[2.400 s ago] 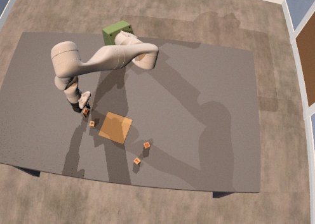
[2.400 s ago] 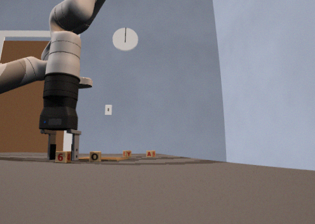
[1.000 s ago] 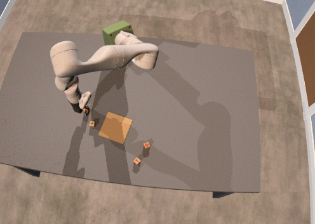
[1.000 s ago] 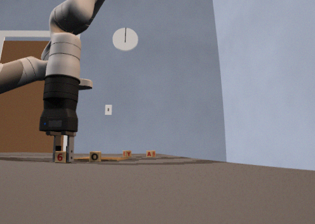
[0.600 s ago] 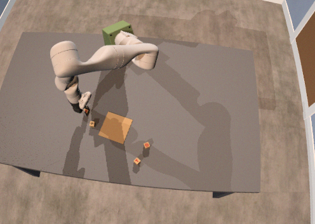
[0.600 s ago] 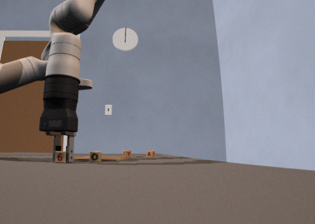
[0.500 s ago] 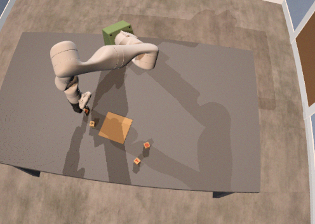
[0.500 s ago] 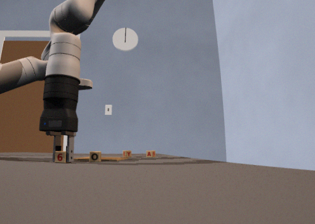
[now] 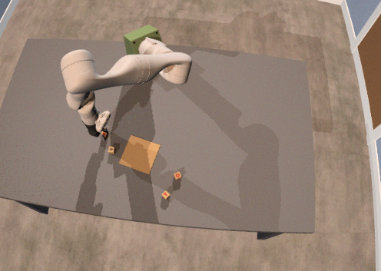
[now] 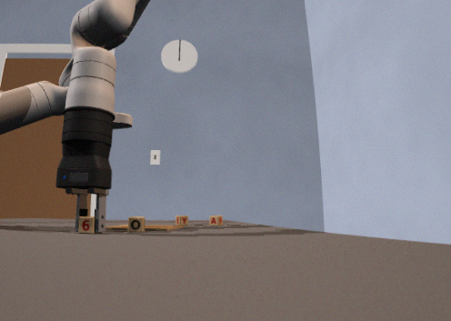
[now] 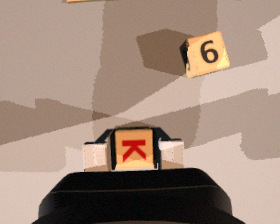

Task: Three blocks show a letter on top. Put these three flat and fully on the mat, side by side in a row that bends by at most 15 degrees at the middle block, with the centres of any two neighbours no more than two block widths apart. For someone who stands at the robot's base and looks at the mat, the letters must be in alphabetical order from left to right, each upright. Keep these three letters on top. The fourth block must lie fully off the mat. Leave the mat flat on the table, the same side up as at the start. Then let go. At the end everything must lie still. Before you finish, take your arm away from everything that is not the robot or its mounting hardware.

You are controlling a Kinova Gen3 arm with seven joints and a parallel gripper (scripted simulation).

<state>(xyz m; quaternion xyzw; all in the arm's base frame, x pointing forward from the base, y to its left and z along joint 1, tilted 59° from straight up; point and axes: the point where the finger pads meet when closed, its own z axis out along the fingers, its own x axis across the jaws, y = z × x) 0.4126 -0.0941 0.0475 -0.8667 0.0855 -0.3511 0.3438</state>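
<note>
The orange mat is 180 mm to the left of my hand and 20 mm below it.
</note>
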